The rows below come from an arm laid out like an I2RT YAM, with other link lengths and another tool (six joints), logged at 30 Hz.
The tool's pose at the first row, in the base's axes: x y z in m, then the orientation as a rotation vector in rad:
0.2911, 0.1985, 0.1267, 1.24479, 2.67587, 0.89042
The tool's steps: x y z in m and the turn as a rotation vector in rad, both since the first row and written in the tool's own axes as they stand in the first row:
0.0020, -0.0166, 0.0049, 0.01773, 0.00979, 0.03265
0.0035, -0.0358, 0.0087, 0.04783, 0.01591, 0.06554
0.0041, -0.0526, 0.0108, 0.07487, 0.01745, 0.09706
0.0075, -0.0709, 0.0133, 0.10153, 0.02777, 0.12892
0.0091, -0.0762, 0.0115, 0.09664, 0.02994, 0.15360
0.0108, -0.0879, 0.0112, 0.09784, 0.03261, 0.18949
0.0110, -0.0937, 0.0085, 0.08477, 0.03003, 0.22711
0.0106, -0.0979, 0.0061, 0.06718, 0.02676, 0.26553
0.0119, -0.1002, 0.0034, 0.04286, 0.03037, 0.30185
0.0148, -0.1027, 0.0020, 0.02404, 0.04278, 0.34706
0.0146, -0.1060, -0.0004, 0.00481, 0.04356, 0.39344
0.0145, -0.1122, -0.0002, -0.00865, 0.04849, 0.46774
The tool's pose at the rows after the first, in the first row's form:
0.2798, 0.1938, 0.1143, 1.29477, 2.68429, 0.88097
0.2668, 0.1870, 0.1013, 1.34831, 2.69851, 0.85236
0.2555, 0.1799, 0.0909, -1.38698, -2.68152, -0.81513
0.2414, 0.1743, 0.0798, -1.41182, -2.64561, -0.77852
0.2362, 0.1719, 0.0788, -1.43960, -2.62030, -0.78518
0.2269, 0.1670, 0.0732, -1.47838, -2.58380, -0.78231
0.2221, 0.1629, 0.0725, -1.52532, -2.54758, -0.79760
0.2188, 0.1593, 0.0722, -1.57382, -2.50967, -0.81869
0.2156, 0.1578, 0.0734, -1.61443, -2.46779, -0.85192
0.2115, 0.1580, 0.0738, -1.65485, -2.41074, -0.87901
0.2087, 0.1550, 0.0741, -1.70565, -2.35850, -0.90143
0.2046, 0.1519, 0.0706, -1.77821, -2.27304, -0.91264

